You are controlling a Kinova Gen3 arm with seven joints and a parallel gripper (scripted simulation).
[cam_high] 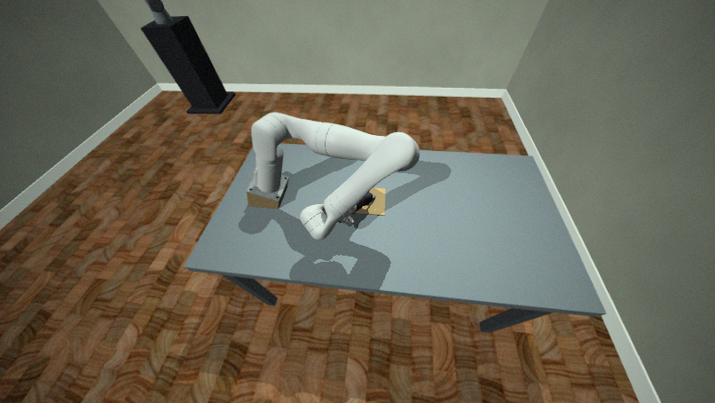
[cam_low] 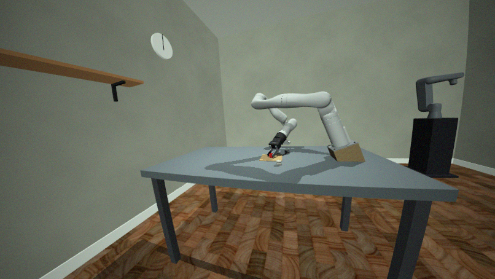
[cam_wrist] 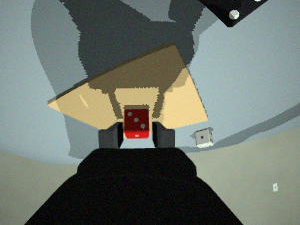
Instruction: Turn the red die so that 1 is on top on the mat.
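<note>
Right now my hand is 1 cm above the red die. Round my hand: black die: 10 cm to the right, 10 cm behind, 1 cm below; tan mat: 2 cm below; white die: 13 cm to the left, 5 cm behind, 1 cm below.
</note>
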